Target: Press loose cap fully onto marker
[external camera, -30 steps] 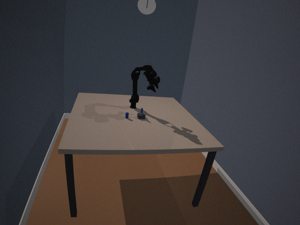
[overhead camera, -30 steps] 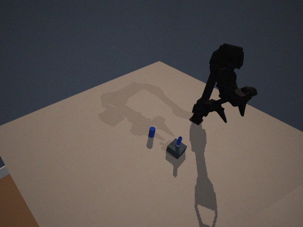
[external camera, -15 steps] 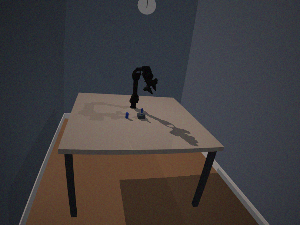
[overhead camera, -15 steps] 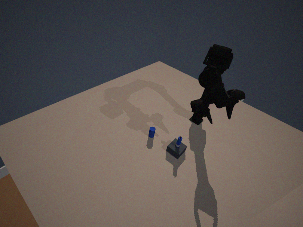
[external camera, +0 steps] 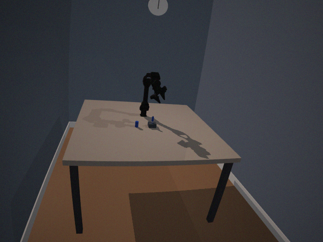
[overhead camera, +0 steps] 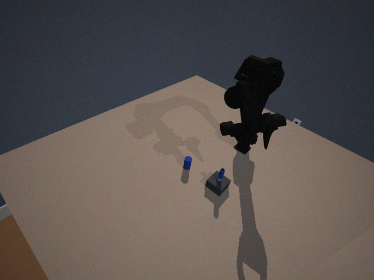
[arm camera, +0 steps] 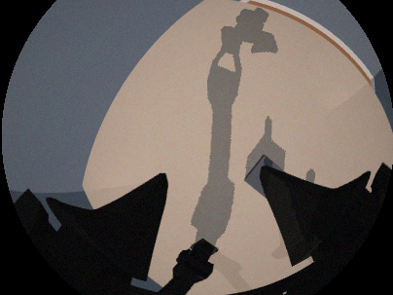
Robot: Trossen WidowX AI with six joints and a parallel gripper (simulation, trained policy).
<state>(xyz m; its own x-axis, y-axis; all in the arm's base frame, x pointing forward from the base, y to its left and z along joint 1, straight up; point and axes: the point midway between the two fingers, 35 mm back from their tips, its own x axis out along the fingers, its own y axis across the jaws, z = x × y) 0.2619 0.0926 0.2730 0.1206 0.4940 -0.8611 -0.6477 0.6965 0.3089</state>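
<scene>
Right now the blue cap is 22 cm to the right of my gripper tip, 22 cm below it and 3 cm ahead of it. Round my gripper tip: dark grey holder block (23 cm below, 7 cm to the right, 1 cm ahead).
</scene>
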